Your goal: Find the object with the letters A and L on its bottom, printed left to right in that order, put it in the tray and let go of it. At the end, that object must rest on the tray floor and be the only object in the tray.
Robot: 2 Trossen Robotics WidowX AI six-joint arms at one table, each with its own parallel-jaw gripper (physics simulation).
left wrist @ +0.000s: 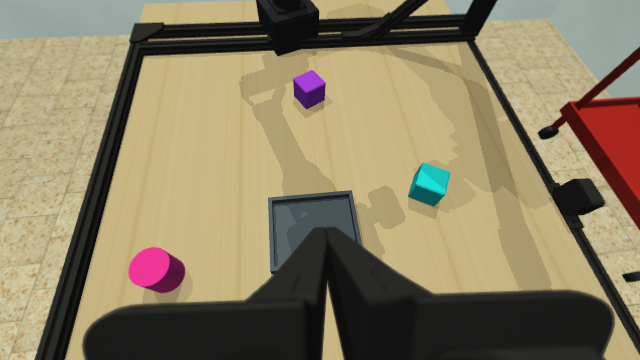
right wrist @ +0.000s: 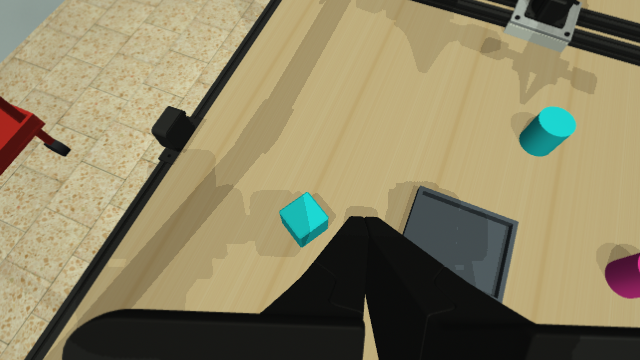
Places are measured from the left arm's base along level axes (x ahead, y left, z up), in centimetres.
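Pixels of known places: left gripper, between the fingertips: (left wrist: 324,237); right gripper, between the fingertips: (right wrist: 362,230); left arm's base, origin of its link: (right wrist: 547,10); right arm's base, origin of its link: (left wrist: 286,2).
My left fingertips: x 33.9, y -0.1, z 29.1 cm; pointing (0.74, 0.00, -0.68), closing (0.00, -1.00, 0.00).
Note:
For each thing: its top centre in the pictures, then the offset to it from my left fingertips. "pt": a spot on its surface instead.
- tray, centre of its top: (right wrist: 458,241) (left wrist: 314,227) dy -0.5, dx +11.2, dz -30.1 cm
- purple cube, centre of its top: (left wrist: 309,80) dy -0.4, dx +38.8, dz -27.4 cm
- cyan block, centre of its top: (right wrist: 303,214) (left wrist: 433,177) dy -19.0, dx +17.8, dz -27.4 cm
- pink cylinder, centre of its top: (left wrist: 149,266) dy +20.1, dx +5.5, dz -26.5 cm
- cyan cylinder, centre of its top: (right wrist: 557,121) dy +5.4, dx -9.4, dz -26.4 cm
- black box-shaped part, a spot on its surface: (right wrist: 172,128) (left wrist: 578,187) pt dy -40.4, dx +15.3, dz -26.8 cm
The tray (left wrist: 315,195) (right wrist: 509,260) is dark grey, and its visible floor holds no object. A purple cube (left wrist: 309,89) stands at the far side in the left wrist view. A cyan block (left wrist: 430,184) (right wrist: 304,219) stands beside the tray. A pink cylinder (left wrist: 156,269) (right wrist: 625,276) stands on the tray's other side. A cyan cylinder (right wrist: 550,131) stands beyond the tray in the right wrist view. The undersides, and any letters there, are hidden. My left gripper (left wrist: 324,237) and my right gripper (right wrist: 362,230) are both shut and empty above the table; each partly covers the tray.
A black frame (left wrist: 115,150) (right wrist: 215,90) edges the wooden table. A black box-shaped part (left wrist: 579,196) (right wrist: 172,128) is fixed to one side rail. An arm base (left wrist: 290,22) stands at the far rail. A red cart (left wrist: 620,130) (right wrist: 15,131) stands beyond the table on the tiled floor.

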